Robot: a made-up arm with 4 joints. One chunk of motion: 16 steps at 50 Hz.
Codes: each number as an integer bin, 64 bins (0 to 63) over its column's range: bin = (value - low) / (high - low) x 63, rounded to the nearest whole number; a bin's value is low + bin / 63 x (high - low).
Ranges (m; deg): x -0.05..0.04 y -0.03..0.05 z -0.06..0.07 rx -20..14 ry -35..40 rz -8..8
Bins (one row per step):
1: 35 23 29 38 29 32
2: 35 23 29 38 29 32
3: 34 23 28 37 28 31
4: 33 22 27 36 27 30
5: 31 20 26 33 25 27
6: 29 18 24 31 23 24
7: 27 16 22 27 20 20
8: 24 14 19 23 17 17
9: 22 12 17 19 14 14
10: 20 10 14 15 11 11
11: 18 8 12 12 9 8
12: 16 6 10 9 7 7
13: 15 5 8 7 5 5
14: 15 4 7 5 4 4
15: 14 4 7 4 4 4
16: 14 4 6 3 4 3
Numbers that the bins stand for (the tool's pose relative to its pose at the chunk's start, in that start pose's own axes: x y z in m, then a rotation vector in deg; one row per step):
1: 0.0000 -0.0008 -0.0002 0.51 -0.48 0.13
2: 0.0000 -0.0008 -0.0002 0.51 -0.48 0.13
3: -0.0014 -0.0008 -0.0022 -0.03 -1.67 -0.13
4: -0.0029 -0.0021 -0.0043 -0.57 -2.86 -0.38
5: -0.0057 -0.0046 -0.0063 -2.19 -5.24 -1.14
6: -0.0086 -0.0071 -0.0105 -3.27 -7.62 -1.90
7: -0.0114 -0.0097 -0.0146 -5.43 -11.19 -2.92
8: -0.0157 -0.0122 -0.0208 -7.59 -14.76 -3.68
9: -0.0186 -0.0148 -0.0249 -9.75 -18.33 -4.44
10: -0.0214 -0.0173 -0.0311 -11.90 -21.90 -5.21
11: -0.0243 -0.0198 -0.0352 -13.52 -24.29 -5.97
12: -0.0271 -0.0224 -0.0394 -15.14 -26.67 -6.22
13: -0.0286 -0.0237 -0.0435 -16.22 -29.05 -6.73
14: -0.0286 -0.0249 -0.0456 -17.30 -30.24 -6.98
15: -0.0300 -0.0249 -0.0456 -17.84 -30.24 -6.98
16: -0.0300 -0.0249 -0.0476 -18.38 -30.24 -7.24

